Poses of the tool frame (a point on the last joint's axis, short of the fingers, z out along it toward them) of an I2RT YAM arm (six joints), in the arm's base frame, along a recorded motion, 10 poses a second.
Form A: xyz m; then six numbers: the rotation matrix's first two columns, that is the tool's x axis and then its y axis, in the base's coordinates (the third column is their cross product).
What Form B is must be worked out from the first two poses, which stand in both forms.
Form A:
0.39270, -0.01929, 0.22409, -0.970, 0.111, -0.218, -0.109, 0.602, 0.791
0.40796, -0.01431, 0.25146, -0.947, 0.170, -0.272, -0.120, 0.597, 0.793
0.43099, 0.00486, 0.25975, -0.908, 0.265, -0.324, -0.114, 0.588, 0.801
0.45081, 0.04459, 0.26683, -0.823, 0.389, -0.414, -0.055, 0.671, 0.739
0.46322, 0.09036, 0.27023, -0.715, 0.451, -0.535, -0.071, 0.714, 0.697
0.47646, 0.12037, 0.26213, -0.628, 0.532, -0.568, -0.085, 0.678, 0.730
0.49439, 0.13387, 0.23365, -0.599, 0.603, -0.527, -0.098, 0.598, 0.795
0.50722, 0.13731, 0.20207, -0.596, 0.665, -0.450, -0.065, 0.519, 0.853
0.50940, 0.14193, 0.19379, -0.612, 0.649, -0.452, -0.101, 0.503, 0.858
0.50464, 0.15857, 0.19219, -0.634, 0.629, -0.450, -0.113, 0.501, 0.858
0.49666, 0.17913, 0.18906, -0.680, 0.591, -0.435, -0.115, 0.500, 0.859
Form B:
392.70, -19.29, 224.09; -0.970, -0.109, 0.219; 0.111, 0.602, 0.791; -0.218, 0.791, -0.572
407.96, -14.31, 251.46; -0.947, -0.120, 0.297; 0.170, 0.597, 0.784; -0.272, 0.793, -0.545
430.99, 4.86, 259.75; -0.908, -0.114, 0.403; 0.265, 0.588, 0.764; -0.324, 0.801, -0.504
450.81, 44.59, 266.83; -0.823, -0.055, 0.565; 0.389, 0.671, 0.631; -0.414, 0.739, -0.531
463.22, 90.36, 270.23; -0.715, -0.071, 0.696; 0.451, 0.714, 0.536; -0.535, 0.697, -0.478
476.46, 120.37, 262.13; -0.628, -0.085, 0.773; 0.532, 0.678, 0.507; -0.568, 0.730, -0.381
494.39, 133.87, 233.65; -0.599, -0.098, 0.795; 0.603, 0.598, 0.528; -0.527, 0.795, -0.299
507.22, 137.31, 202.07; -0.596, -0.065, 0.801; 0.665, 0.519, 0.538; -0.450, 0.853, -0.266
509.40, 141.93, 193.79; -0.612, -0.101, 0.784; 0.649, 0.503, 0.571; -0.452, 0.858, -0.242
504.64, 158.57, 192.19; -0.634, -0.113, 0.765; 0.629, 0.501, 0.595; -0.450, 0.858, -0.247
496.66, 179.13, 189.06; -0.680, -0.115, 0.725; 0.591, 0.500, 0.634; -0.435, 0.859, -0.272

